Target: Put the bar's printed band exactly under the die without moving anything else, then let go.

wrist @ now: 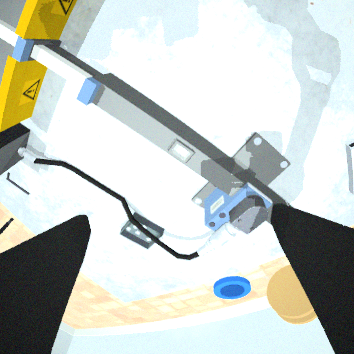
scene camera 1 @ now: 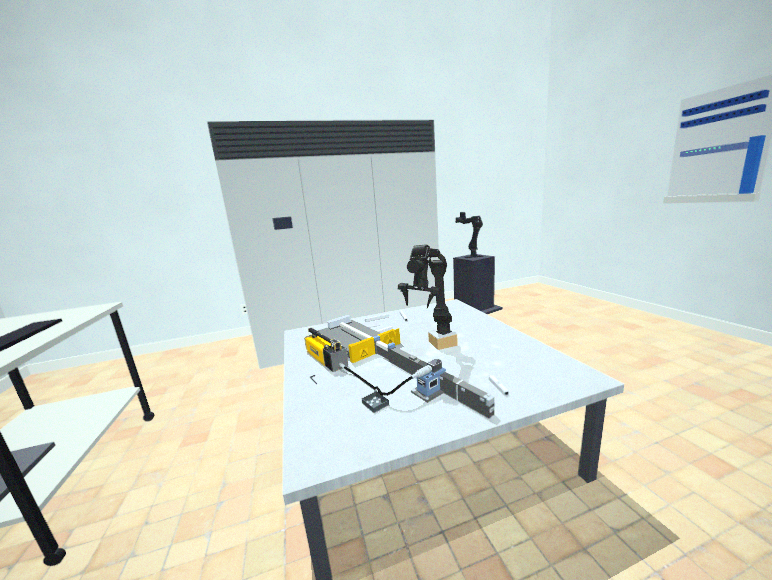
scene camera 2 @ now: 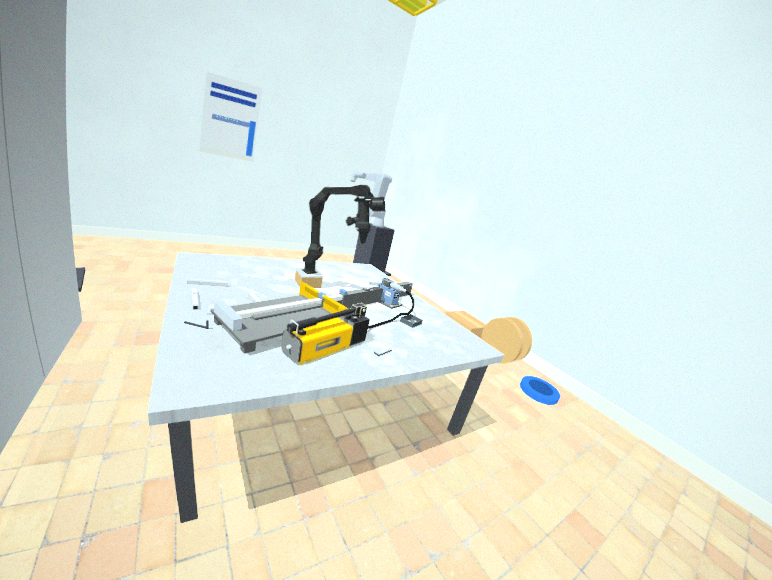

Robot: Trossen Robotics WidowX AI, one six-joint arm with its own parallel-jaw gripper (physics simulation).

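Seen in the pictures: gripper, between the fingertips: [wrist: 180,219] [scene camera 1: 417,307] [scene camera 2: 362,243]; arm's base, origin of its link: [scene camera 1: 444,331] [scene camera 2: 309,271].
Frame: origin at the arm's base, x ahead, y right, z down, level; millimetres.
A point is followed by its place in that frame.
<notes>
A long white bar [scene camera 1: 358,331] @(x 373, y 309, z -2 mm) [scene camera 2: 280,307] @(x 384, y 338, z 1 mm) [wrist: 62,68] @(x 335, y 62, z -2 mm) lies between the yellow guards and runs to a small blue block [wrist: 88,91] @(x 326, y 1, z -25 mm) on a long grey rail [scene camera 1: 475,399] @(x 272, y -509, z 20 mm) [scene camera 2: 365,296] @(x 324, y -143, z 21 mm) [wrist: 135,114] @(x 312, y -69, z -7 mm). A blue device [scene camera 1: 426,384] @(x 370, y -342, z 7 mm) [scene camera 2: 390,294] @(x 357, y -285, z 7 mm) [wrist: 227,201] @(x 316, y -277, z -11 mm) with a dark round head [wrist: 250,214] @(x 289, y -295, z -51 mm) stands across the rail further along. I cannot tell the printed band or the die clearly. My gripper [scene camera 1: 418,304] @(x 247, y -122, z -230 mm) [scene camera 2: 363,240] @(x 247, y -122, z -230 mm) [wrist: 180,219] @(x 247, y -122, z -230 mm) is wide open and empty, pointing down, high above the table and apart from the bar. In the wrist view its fingers frame the rail and device.
Yellow guards [scene camera 1: 361,350] @(x 444, y 117, z 19 mm) [wrist: 19,92] @(x 428, y 118, z 8 mm) and a yellow motor unit [scene camera 1: 316,350] @(x 641, y 250, z 10 mm) [scene camera 2: 325,340] @(x 647, y 298, z 5 mm) stand by the rail's other end. A black cable [wrist: 95,180] @(x 519, y -90, z 62 mm) crosses a small control box [scene camera 1: 375,401] @(x 552, y -243, z 67 mm) [scene camera 2: 411,321] @(x 550, y -267, z 68 mm). Thin white rods [scene camera 1: 498,384] [scene camera 2: 195,299] lie on the table [scene camera 1: 337,449] @(x 771, y -396, z 68 mm).
</notes>
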